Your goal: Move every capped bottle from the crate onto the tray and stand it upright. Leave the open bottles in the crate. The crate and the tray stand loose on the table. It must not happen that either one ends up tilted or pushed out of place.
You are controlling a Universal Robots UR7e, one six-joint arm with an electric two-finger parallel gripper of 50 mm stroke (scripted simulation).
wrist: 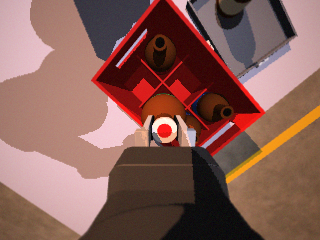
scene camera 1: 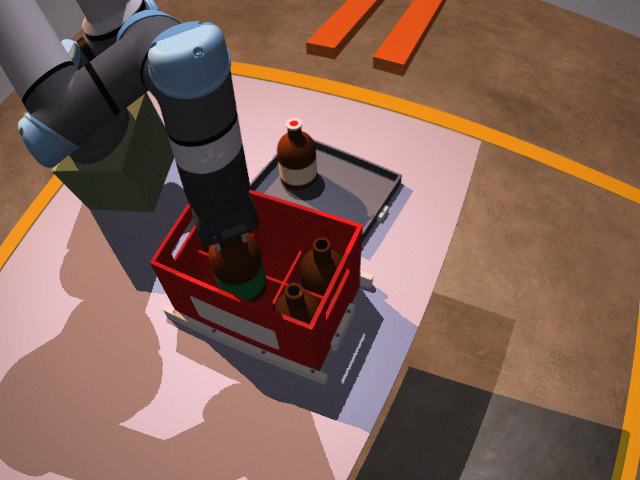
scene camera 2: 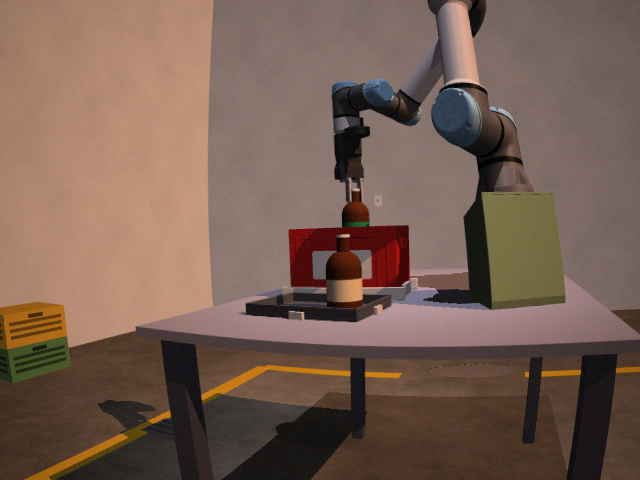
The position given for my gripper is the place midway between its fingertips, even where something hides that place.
my gripper: wrist 164, 123; scene camera 1 230, 240; scene camera 2 354, 202
red crate: wrist; scene camera 1; scene camera 2 385, 262
capped bottle: wrist; scene camera 1 238, 269; scene camera 2
same spot on capped bottle: (wrist: 163, 106) = (scene camera 2: 359, 203)
same spot on red crate: (scene camera 1: 284, 228) = (wrist: 205, 69)
